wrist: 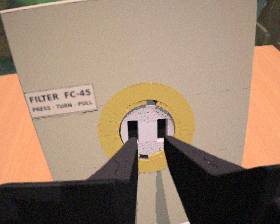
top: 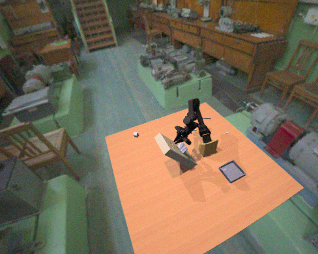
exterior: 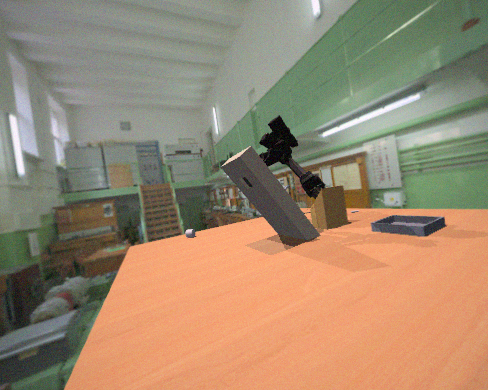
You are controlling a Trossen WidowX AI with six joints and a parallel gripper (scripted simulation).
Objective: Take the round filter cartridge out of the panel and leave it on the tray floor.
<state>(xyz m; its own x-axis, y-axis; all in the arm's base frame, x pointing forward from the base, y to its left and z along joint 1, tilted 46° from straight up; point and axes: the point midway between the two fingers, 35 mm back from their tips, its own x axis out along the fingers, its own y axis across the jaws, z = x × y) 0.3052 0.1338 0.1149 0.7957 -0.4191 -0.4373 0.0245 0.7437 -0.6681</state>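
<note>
The round white filter cartridge is 3 cm ahead of my gripper tip and 3 cm below it. The rest, counted from my gripper tip: shallow tray (39 cm behind, 27 cm to the left, 28 cm below); white object (22 cm ahead, 50 cm to the right, 27 cm below).
</note>
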